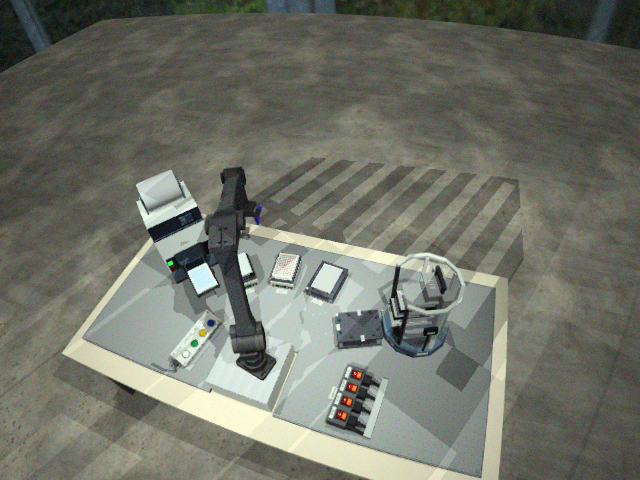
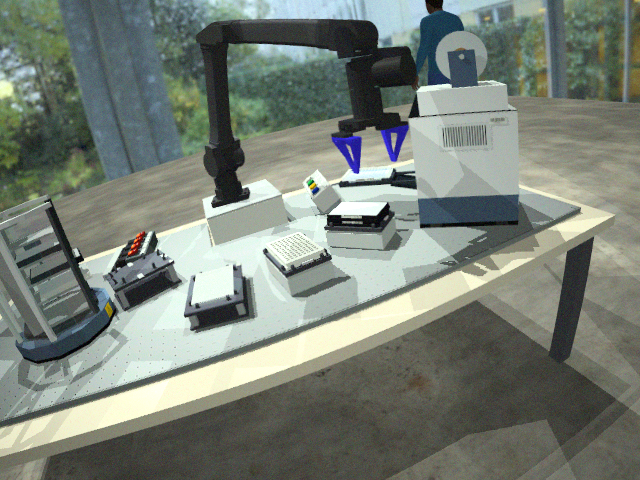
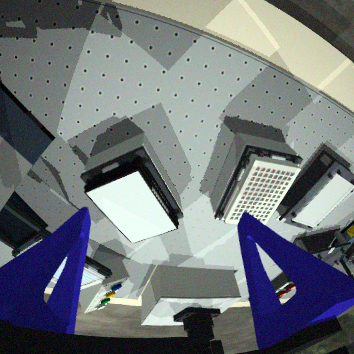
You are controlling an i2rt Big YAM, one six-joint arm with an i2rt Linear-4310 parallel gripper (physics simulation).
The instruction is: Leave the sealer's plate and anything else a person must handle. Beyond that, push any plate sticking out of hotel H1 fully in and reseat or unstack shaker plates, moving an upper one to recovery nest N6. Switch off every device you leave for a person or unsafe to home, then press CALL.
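Frame: origin at the arm's base, x left, y down, z back, level; centimetres.
Seen in the pictures: gripper, fingertip midpoint: [image 1: 247,223] [image 2: 376,167] [image 3: 167,217]; arm's base, link origin: [image 1: 256,362] [image 2: 231,199] [image 3: 196,312].
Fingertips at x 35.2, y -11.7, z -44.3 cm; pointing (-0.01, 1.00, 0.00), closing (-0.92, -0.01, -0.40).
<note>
Offsets run from my fingertips to a thing's top centre. "*": to the spot under its first point.
My gripper [image 2: 375,165] [image 3: 167,217] is open and empty, high above the table near the left shaker. A black plate with a white top @(dx -2.4, dy +12.2, dz +12.4 cm) [image 1: 245,266] [image 2: 357,209] [image 3: 132,206] sits on that shaker; its exact seating is unclear. A pale welled plate @(dx -19.0, dy +13.5, dz +2.6 cm) [image 1: 286,267] [image 2: 297,249] [image 3: 262,192] lies on the middle shaker. The sealer's plate @(dx +4.6, dy +7.9, dz +27.2 cm) [image 1: 202,279] [image 2: 369,176] lies on the extended tray. Hotel [image 1: 400,347] [image 2: 67,335] holds plates; how far they stick out is unclear. Four switches @(* dx -68.2, dy +16.4, dz +36.9 cm) [image 1: 351,395] [image 2: 136,245] glow red-orange. The button panel @(dx -7.0, dy +12.0, dz +47.3 cm) [image 1: 196,338] [image 2: 315,186] has blue, yellow, green and white buttons.
The tall sealer @(dx +28.0, dy -25.2, dz +15.4 cm) [image 1: 180,240] [image 2: 465,165] stands beside the left shaker. A white-topped plate @(dx -36.8, dy +15.7, dz -1.5 cm) [image 1: 328,279] [image 2: 214,284] [image 3: 324,200] lies in a dark nest. A dark nest without a plate @(dx -58.4, dy +12.8, dz +12.9 cm) [image 1: 356,328] [image 2: 142,273] stands beside the hotel. A person [image 2: 439,25] stands behind the sealer.
</note>
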